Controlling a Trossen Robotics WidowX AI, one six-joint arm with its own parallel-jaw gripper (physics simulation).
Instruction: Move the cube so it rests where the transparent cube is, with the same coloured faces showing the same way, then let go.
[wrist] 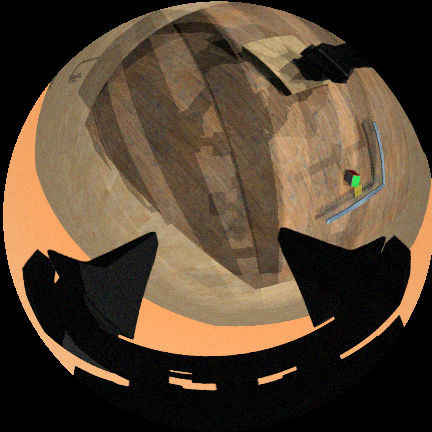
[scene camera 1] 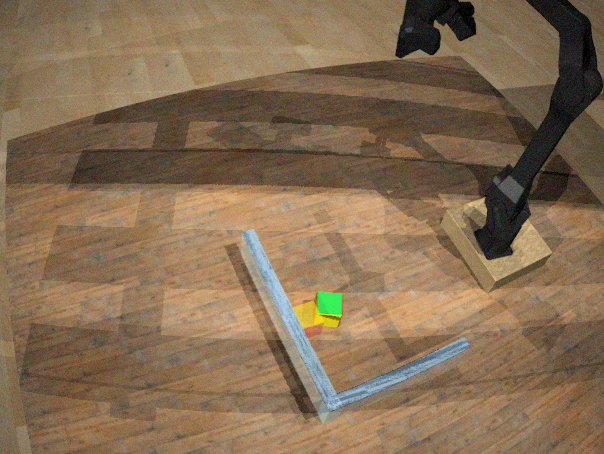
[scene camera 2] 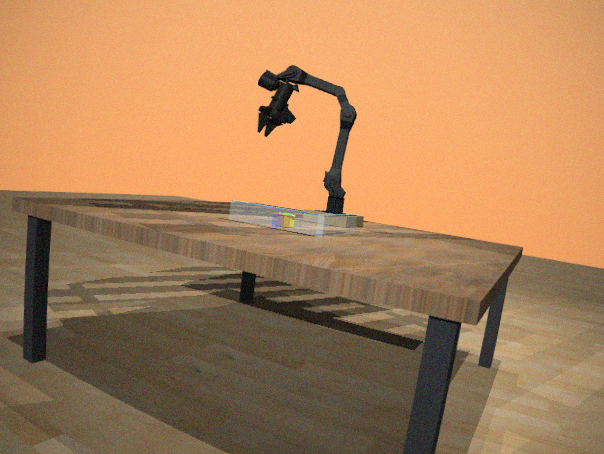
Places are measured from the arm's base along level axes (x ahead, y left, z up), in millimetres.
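Where they show: gripper, fingertip midpoint: [wrist: 218, 236] [scene camera 1: 401, 41] [scene camera 2: 261, 134]; arm's base, link origin: [wrist: 309, 68] [scene camera 1: 493, 243] [scene camera 2: 334, 213].
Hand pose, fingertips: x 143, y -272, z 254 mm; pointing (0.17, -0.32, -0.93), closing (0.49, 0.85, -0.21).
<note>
Things, the pixels of their top centre, and the offset from my fingertips. Level surfaces: height alone.
- solid cube, top centre: [scene camera 1: 329, 303] [wrist: 355, 180] dx +192, dy +321, dz -256 mm
- transparent cube, top centre: [scene camera 1: 306, 315] [wrist: 358, 190] dx +231, dy +334, dz -256 mm
- table, surface height: dz -296 mm
The solid cube [scene camera 1: 329, 303] [scene camera 2: 289, 220] [wrist: 355, 180] rests on the table with its green face up. A yellow side shows in scene camera 1; dark and red sides show in the wrist view. The transparent cube [scene camera 1: 305, 314] [scene camera 2: 278, 220] [wrist: 358, 191] has a yellow top and a reddish side. It is turned differently, beside the solid cube and close to the long wall; the two overlap in view. My gripper [scene camera 2: 263, 133] [wrist: 218, 236] is open and empty, high above the table and away from both cubes. In scene camera 1 it is partly cut off at the top.
An L-shaped low wall with a pale blue top [scene camera 1: 271, 280] [wrist: 382, 160] stands around two sides of the cubes, its long arm beside the transparent cube. The arm's base block [scene camera 1: 530, 250] [wrist: 272, 55] stands on the table [scene camera 2: 400, 255]. Shadows cross the tabletop.
</note>
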